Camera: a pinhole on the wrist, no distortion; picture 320 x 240 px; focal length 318.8 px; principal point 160.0 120.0 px. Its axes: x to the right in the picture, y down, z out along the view. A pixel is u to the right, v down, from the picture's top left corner.
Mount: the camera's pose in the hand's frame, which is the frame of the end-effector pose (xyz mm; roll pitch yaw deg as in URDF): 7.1 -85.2 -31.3 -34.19 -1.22 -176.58
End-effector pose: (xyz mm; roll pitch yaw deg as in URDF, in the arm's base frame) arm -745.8 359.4 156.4 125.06 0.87 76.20
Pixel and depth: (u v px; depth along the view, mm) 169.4 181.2 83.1
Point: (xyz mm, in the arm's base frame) -802.3 380.9 21.2
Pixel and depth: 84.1 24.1 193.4
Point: -684.2 403.6 -53.4
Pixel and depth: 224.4 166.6 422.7
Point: -744.5 295.9 -316.1
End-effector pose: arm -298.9 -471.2 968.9 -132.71 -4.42 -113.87
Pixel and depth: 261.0 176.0 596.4
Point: 357.9 -592.7 1061.0
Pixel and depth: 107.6 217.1 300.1
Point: -12.6 -669.0 1102.2
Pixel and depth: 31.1 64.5 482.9
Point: 55.0 -878.0 909.2
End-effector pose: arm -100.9 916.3 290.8 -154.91 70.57 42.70
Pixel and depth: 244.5 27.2 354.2
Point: -478.2 1005.0 290.9
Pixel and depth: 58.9 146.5 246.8
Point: -298.4 1116.6 183.0
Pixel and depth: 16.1 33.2 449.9
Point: -487.7 1068.9 -14.9
